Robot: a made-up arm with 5 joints.
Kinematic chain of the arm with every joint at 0, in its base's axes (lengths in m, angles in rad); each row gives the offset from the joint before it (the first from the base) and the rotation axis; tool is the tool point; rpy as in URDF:
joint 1: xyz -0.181 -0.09 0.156 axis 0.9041 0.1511 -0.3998
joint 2: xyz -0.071 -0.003 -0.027 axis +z
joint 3: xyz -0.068 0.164 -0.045 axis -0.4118 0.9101 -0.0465
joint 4: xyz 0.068 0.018 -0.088 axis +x
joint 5: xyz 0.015 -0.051 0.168 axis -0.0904 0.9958 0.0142
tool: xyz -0.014 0.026 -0.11 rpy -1.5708 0 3.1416
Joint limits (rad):
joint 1: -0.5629..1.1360
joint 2: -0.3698..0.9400
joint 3: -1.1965..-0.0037
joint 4: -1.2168..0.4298
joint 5: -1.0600..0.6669
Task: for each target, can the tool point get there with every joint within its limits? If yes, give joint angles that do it. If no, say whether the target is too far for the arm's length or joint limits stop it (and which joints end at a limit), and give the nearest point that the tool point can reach.
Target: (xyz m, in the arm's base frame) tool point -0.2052 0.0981 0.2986
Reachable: yes | joints 0.9046 0.0598 -0.8859 -0.8467 0.1996
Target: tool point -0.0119 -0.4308 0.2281
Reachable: no: joint limits stop it (at a limit: joint 1, joint 2, joint 5) | nearest point -0.1152 -0.0944 0.2649 | short by 0.354 m
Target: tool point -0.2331 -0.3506 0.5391
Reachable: no: joint limits stop it (at a limit: joint 1, joint 3, joint 5) | nearest point -0.2025 -0.0618 0.3987 | short by 0.323 m
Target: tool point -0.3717 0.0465 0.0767
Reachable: yes | joints -0.4303 0.5658 -0.8620 -0.8210 -0.3363
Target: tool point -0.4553 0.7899 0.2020
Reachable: no: too far | nearest point -0.3232 0.2219 0.1916 | short by 0.583 m
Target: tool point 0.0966 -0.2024 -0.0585
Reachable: no: joint limits stop it (at a limit: joint 1, joint 2, joint 3, joint 4) | nearest point -0.1217 -0.0441 0.0510 | short by 0.291 m
